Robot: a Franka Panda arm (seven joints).
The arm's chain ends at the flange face. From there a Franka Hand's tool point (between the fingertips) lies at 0.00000 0.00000 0.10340 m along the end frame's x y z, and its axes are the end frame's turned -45 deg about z.
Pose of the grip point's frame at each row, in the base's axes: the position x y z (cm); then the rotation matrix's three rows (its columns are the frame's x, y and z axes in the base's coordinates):
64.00 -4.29 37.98; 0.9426 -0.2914 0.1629; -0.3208 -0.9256 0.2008; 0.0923 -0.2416 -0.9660
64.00 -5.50 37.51; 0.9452 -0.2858 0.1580; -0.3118 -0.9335 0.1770; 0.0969 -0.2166 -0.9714
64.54 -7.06 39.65; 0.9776 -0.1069 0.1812; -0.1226 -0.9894 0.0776; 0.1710 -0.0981 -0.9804
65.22 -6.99 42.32; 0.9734 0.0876 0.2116; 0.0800 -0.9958 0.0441; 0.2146 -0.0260 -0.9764
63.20 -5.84 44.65; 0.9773 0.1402 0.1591; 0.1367 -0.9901 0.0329; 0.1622 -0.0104 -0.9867
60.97 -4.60 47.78; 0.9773 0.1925 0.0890; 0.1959 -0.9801 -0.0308; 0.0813 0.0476 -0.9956
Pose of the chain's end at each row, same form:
62.32 -6.37 47.97; 0.4605 -0.8726 0.1629; -0.8813 -0.4277 0.2008; -0.1056 -0.2361 -0.9660
62.37 -7.33 47.55; 0.4663 -0.8704 0.1580; -0.8806 -0.4396 0.1770; -0.0846 -0.2217 -0.9714
62.67 -7.86 49.79; 0.6157 -0.7669 0.1812; -0.7863 -0.6129 0.0776; 0.0515 -0.1903 -0.9804
63.03 -7.45 52.42; 0.7502 -0.6264 0.2116; -0.6476 -0.7607 0.0441; 0.1334 -0.1701 -0.9764
61.55 -6.18 54.85; 0.7902 -0.5919 0.1591; -0.6034 -0.7968 0.0329; 0.1073 -0.1220 -0.9867
60.05 -4.28 58.07; 0.8272 -0.5549 0.0890; -0.5545 -0.8316 -0.0308; 0.0911 -0.0238 -0.9956

